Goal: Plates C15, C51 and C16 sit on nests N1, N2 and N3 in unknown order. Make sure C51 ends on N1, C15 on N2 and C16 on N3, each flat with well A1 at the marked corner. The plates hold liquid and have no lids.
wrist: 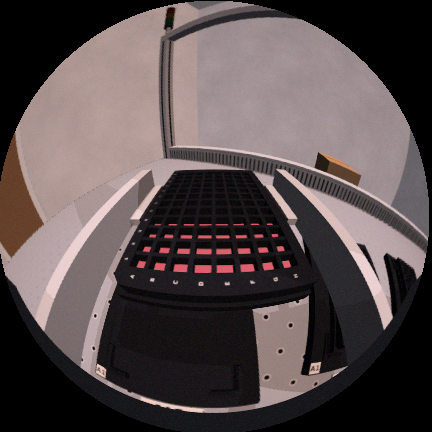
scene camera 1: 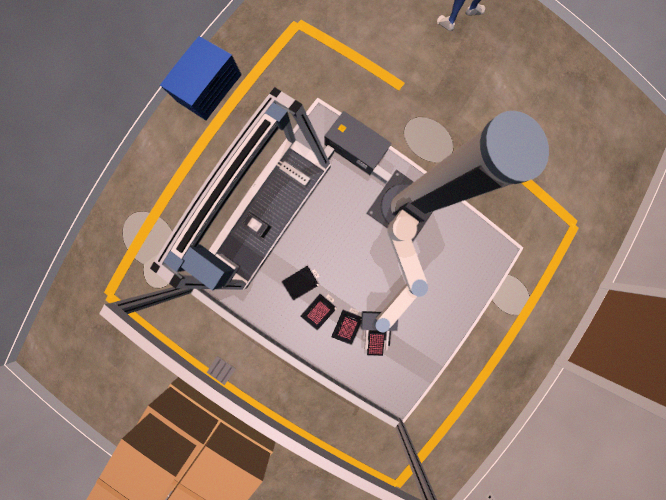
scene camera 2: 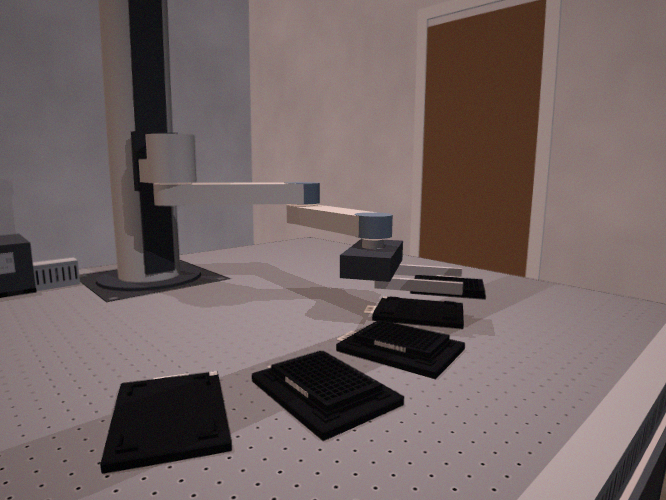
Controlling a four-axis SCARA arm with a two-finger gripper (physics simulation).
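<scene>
My gripper is shut on a black plate with pink liquid in its wells. The plate looks level and hangs above the bare spare nest. Its row letters run A to H from left to right along the near edge in the wrist view. Nest N3 is bare. One plate sits on nest N2, another on nest N1. Plate names are not legible.
A gantry with a dark deck stands at the table's left side in scene camera 1, beside a dark grey box. The arm's column stands behind the nests. A low rail runs along the table edge beyond the nests.
</scene>
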